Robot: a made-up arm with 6 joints. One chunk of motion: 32 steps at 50 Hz.
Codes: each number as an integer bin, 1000 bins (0 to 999) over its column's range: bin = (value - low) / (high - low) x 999, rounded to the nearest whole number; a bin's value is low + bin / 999 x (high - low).
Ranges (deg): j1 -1..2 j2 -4..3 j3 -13..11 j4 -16..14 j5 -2..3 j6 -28..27
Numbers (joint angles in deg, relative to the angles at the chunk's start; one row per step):
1: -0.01 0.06 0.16 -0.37 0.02 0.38
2: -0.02 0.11 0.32 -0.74 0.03 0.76
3: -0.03 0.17 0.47 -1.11 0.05 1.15
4: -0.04 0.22 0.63 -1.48 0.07 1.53
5: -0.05 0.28 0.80 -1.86 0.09 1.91
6: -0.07 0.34 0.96 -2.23 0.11 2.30
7: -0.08 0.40 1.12 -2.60 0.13 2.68
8: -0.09 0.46 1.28 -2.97 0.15 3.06
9: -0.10 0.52 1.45 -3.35 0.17 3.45
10: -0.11 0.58 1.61 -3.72 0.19 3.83
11: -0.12 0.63 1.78 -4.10 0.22 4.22
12: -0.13 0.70 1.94 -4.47 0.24 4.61
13: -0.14 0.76 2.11 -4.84 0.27 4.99
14: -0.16 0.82 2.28 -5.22 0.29 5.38
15: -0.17 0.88 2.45 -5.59 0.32 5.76
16: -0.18 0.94 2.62 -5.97 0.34 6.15
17: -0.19 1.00 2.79 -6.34 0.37 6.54
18: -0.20 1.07 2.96 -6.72 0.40 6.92
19: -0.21 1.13 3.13 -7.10 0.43 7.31
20: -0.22 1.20 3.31 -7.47 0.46 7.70
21: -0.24 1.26 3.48 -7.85 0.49 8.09
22: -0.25 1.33 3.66 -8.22 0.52 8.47
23: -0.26 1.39 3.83 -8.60 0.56 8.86
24: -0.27 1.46 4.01 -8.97 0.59 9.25
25: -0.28 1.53 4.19 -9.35 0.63 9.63
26: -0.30 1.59 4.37 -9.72 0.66 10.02
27: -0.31 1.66 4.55 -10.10 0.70 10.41
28: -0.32 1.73 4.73 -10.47 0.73 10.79
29: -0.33 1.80 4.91 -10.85 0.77 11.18
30: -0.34 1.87 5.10 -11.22 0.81 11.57
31: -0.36 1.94 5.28 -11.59 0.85 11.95
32: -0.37 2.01 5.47 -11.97 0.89 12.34
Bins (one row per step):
1: 330 579 548 520 404 515
2: 326 587 554 508 406 522
3: 323 595 561 496 410 529
4: 320 602 567 484 414 536
5: 316 611 574 471 418 543
6: 310 619 581 459 422 550
7: 306 628 588 446 426 557
8: 303 637 594 434 430 564
9: 300 645 601 421 434 571
10: 296 654 608 409 438 578
11: 293 661 615 396 444 585
12: 290 671 622 384 448 592
13: 286 679 629 372 454 599
14: 280 688 636 359 458 606
15: 276 696 643 347 464 613
16: 273 705 650 334 468 620
17: 270 714 657 322 474 627
18: 266 724 664 309 480 634
19: 263 732 671 296 486 641
20: 260 742 679 284 492 648
21: 253 751 686 271 498 656
22: 250 761 693 259 503 662
23: 246 769 701 246 511 670
24: 243 779 708 234 517 677
25: 240 789 716 221 525 683
26: 233 798 723 209 531 691
27: 230 808 731 196 539 698
28: 226 818 738 184 545 705
29: 223 828 746 171 553 712
30: 220 838 753 159 561 719
31: 213 848 761 147 569 726
32: 210 858 769 134 577 733

